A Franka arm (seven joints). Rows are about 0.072 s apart.
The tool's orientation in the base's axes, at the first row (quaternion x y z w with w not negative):
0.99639, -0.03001, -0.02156, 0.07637
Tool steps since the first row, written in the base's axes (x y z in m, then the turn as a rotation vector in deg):
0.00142, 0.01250, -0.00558, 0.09, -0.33, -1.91
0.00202, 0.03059, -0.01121, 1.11, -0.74, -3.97
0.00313, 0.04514, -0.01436, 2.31, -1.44, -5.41
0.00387, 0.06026, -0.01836, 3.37, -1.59, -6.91
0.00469, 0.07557, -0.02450, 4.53, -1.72, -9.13
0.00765, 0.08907, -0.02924, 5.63, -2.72, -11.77
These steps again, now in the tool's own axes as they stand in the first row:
0.00084, -0.01327, 0.00356, 0.18, 0.03, 1.93
0.00051, -0.03201, 0.00636, 1.31, 0.06, 3.98
0.00082, -0.04691, 0.00722, 2.60, 0.46, 5.45
0.00076, -0.06249, 0.00885, 3.73, 0.32, 6.90
0.00085, -0.07858, 0.01257, 4.98, 0.04, 9.06
0.00313, -0.09279, 0.01507, 6.24, 0.56, 11.76

